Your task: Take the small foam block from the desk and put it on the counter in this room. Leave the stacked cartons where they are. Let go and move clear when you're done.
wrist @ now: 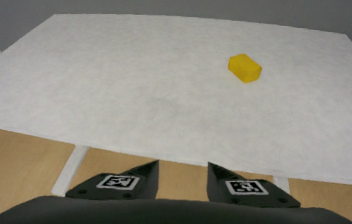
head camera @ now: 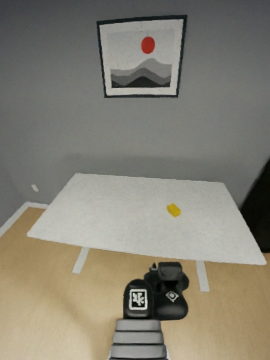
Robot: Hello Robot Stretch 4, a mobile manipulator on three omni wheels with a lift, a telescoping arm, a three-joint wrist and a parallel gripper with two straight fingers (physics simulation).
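Frame: origin at the robot's base, x left, y back, z up, level; metres.
Seen in the pictures: gripper, fingertip midpoint: (wrist: 182, 175).
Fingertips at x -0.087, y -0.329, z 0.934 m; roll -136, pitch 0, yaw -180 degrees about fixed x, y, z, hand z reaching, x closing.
A point is followed by its place in that frame.
A small yellow foam block (head camera: 173, 210) {x -0.257, y -0.781, z 0.738 m} (wrist: 245, 68) {x -0.259, y -0.766, z 0.738 m} lies on the white desk (head camera: 110, 215) {x 0.205, y -0.776, z 0.693 m} (wrist: 125, 85) {x 0.101, y -0.727, z 0.693 m}, right of the desk's middle. My gripper (wrist: 182, 175) {x -0.087, y -0.329, z 0.934 m} is open, with nothing between its two fingers. It is in front of the desk's near edge, apart from the block, which is farther off and to the right in the wrist view. In the head view the wrist hides the fingertips. The counter and the stacked cartons do not show in either view.
A grey wall (head camera: 135, 135) {x 0.014, y -1.300, z 1.110 m} stands behind the desk, with a framed picture (head camera: 142, 75) {x -0.043, y -1.268, z 1.548 m} on it. The desk's legs (head camera: 202, 276) (wrist: 70, 170) stand on the wooden floor (head camera: 45, 290) {x 0.884, y -0.443, z -0.027 m}. A dark object (head camera: 260, 210) {x -1.102, y -0.888, z 0.579 m} stands at the right edge of the head view.
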